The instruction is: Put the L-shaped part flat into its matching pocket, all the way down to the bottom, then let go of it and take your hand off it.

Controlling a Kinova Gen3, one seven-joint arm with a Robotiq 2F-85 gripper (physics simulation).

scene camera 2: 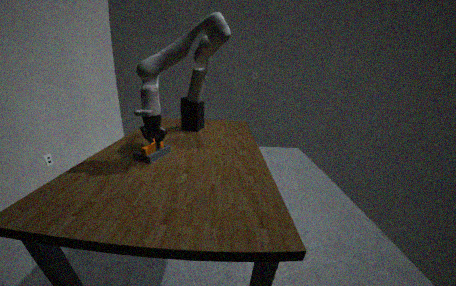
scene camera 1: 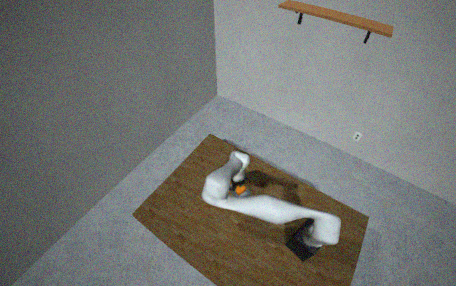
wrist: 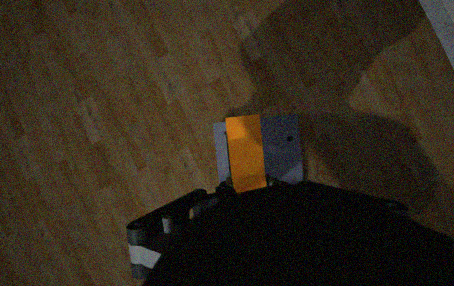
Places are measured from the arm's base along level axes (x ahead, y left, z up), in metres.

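Pixels of known places: gripper, fingertip midpoint: (scene camera 2: 155, 149) (scene camera 1: 236, 189) (wrist: 247, 184); arm's base at its link origin: (scene camera 2: 193, 100).
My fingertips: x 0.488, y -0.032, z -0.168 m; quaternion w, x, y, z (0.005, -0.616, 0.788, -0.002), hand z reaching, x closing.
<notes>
Ahead of a thing's pixels: the offset from my fingertips to its top centre. Level surfaces: height alone.
The orange L-shaped part @(dx +0.010, dy -0.018, dz +0.029 m) (scene camera 1: 241, 189) (scene camera 2: 149, 149) (wrist: 246, 150) is at the grey block with the pocket @(dx -0.004, dy -0.014, dz -0.001 m) (scene camera 2: 159, 154) (wrist: 282, 150). In scene camera 2 it stands clearly up out of the block's top. In the wrist view one long arm of it lies across the block, left of the middle, with its far end at the block's far edge; its other arm is hidden. The pocket's outline is hidden, and whether the part touches the block cannot be told. My gripper (scene camera 2: 156, 141) (wrist: 247, 184) points down and is shut on the part, a finger on each side.
The block rests on the wooden table @(dz -0.038 m) (scene camera 1: 175, 200) (scene camera 2: 200, 210) (wrist: 75, 150). The arm's dark base (scene camera 1: 301, 246) (scene camera 2: 192, 115) stands farther along the table. A wall shelf (scene camera 1: 335, 17) hangs high above the floor, away from the arm.
</notes>
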